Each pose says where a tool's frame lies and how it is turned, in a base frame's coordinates. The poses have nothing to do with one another.
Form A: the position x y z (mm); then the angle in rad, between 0 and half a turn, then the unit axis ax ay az.
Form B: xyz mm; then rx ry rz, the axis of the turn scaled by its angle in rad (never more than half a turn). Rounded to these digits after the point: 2 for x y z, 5 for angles.
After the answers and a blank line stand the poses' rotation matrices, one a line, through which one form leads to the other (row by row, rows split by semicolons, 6 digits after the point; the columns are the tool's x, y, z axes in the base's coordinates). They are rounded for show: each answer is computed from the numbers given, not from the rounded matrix.
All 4 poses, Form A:
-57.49 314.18 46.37 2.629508 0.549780 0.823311 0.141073
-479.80 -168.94 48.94 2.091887 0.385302 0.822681 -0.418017
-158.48 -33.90 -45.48 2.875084 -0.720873 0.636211 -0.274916
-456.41 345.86 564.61 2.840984 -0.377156 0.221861 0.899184
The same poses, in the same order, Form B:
-57.49 314.18 46.37 1.44565 2.16490 0.37095
-479.80 -168.94 48.94 0.80601 1.72096 -0.87444
-158.48 -33.90 -45.48 -2.07257 1.82916 -0.79041
-456.41 345.86 564.61 -1.07149 0.63030 2.55457

-0.305981 0.778092 0.548588; 0.916342 0.397006 -0.051995; -0.258249 0.486785 -0.834475
-0.275463 0.837318 0.472248; 0.112246 0.515909 -0.849258; -0.954736 -0.180931 -0.236099
0.056272 -0.828659 0.556918; -0.973466 -0.169458 -0.153781; 0.221807 -0.533487 -0.816207
-0.677042 -0.429850 -0.597363; 0.102650 -0.858919 0.501718; -0.728750 0.278365 0.625649

